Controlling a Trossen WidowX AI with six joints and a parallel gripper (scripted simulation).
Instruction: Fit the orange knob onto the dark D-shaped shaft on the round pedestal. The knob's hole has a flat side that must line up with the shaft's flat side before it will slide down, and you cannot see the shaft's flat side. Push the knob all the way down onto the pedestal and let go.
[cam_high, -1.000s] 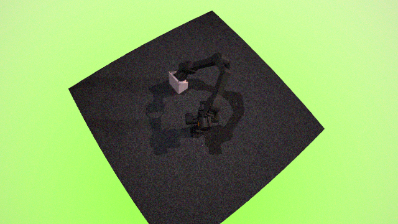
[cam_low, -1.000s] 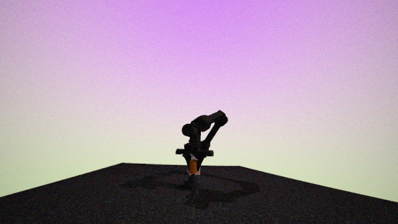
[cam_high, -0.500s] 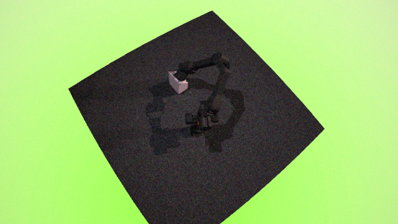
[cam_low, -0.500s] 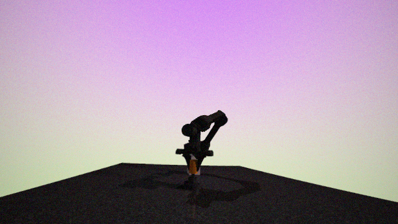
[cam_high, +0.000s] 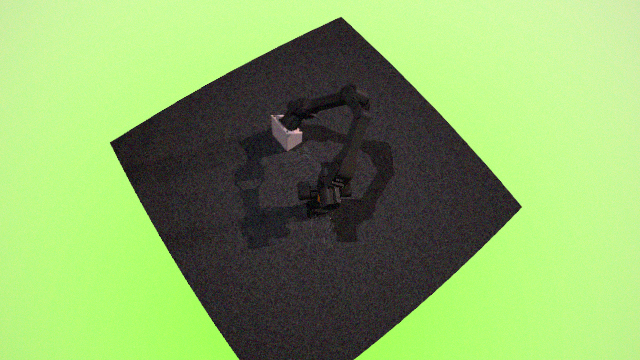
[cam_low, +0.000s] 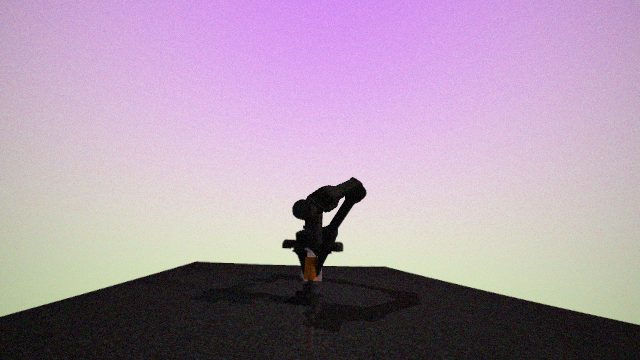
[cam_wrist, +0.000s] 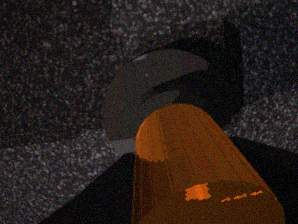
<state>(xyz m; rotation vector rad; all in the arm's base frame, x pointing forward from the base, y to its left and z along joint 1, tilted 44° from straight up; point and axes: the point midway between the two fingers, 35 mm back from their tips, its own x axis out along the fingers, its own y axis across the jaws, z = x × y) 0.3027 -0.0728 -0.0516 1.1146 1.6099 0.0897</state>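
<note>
The orange knob lies 2 cm above my gripper tip. From my gripper tip the other things lie so: round pedestal 4 cm below.
</note>
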